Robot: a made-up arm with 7 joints.
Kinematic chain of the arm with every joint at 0, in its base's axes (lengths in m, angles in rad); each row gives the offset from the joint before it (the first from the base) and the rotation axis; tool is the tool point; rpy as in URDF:
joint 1: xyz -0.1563 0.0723 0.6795 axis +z
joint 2: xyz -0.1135 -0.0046 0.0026 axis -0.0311 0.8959 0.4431
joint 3: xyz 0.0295 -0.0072 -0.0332 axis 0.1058 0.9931 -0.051
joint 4: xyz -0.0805 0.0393 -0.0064 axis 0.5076 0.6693 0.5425
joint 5: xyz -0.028 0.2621 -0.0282 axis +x
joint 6: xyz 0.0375 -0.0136 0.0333 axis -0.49 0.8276 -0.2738
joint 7: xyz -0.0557 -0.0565 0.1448 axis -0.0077 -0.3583 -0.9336
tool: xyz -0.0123 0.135 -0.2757 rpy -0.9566 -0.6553 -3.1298
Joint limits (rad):
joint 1: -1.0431..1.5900
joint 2: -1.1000..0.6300
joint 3: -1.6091..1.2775
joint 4: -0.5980..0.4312
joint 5: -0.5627..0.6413
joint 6: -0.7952..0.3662
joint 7: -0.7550..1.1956
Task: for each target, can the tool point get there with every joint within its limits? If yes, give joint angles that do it. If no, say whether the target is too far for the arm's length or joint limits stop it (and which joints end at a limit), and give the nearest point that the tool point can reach.
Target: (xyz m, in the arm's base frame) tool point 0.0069 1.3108 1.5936
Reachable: no: too far | nearest point -0.0917 0.5623 0.9147 | short by 1.015 m
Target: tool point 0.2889 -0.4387 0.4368
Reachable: no: joint limits stop it (at a limit: joint 1, joint 2, joint 3, joint 4, joint 5, joint 7) | nearest point 0.1485 -0.1728 0.5573 | short by 0.324 m
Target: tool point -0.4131 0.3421 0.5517
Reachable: yes | joints 0.8241 -0.9640 -0.1143 0.1325 0.2869 0.2775 -0.0057
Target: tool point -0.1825 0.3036 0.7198
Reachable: yes | joints 0.6701 -0.7730 -1.2404 0.2095 -0.1086 0.1245 0.9862
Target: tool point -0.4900 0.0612 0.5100
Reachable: yes | joints 1.2122 0.2089 -0.3173 0.0447 0.0760 0.1486 0.6871
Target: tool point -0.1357 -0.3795 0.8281
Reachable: no: joint limits stop it (at a limit: joint 1, joint 2, joint 4, joint 5, joint 7) | nearest point -0.2524 -0.3810 0.8093 | short by 0.118 m
